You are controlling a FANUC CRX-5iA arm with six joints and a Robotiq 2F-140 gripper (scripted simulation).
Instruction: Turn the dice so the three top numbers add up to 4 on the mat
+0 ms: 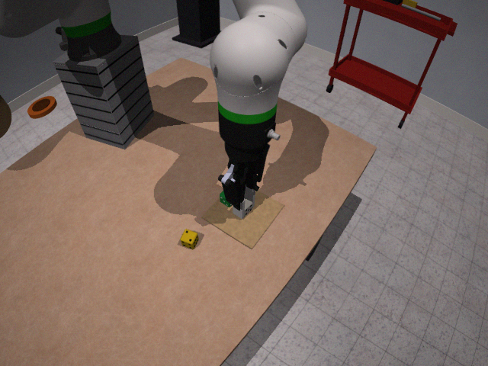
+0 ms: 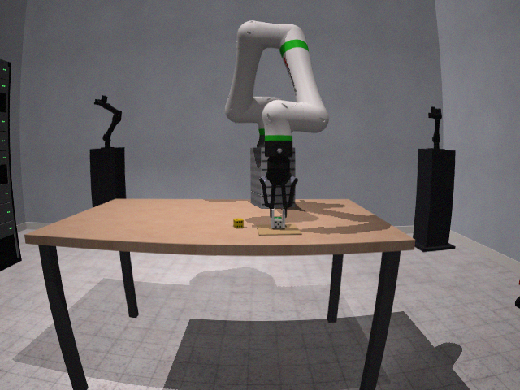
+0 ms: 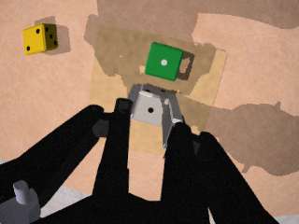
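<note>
Now: hand 2 cm above the white die. From my hand the other things lie so: green die (5 cm behind, 2 cm below); yellow die (5 cm behind, 14 cm to the right, 3 cm below); tan mat (4 cm below).
</note>
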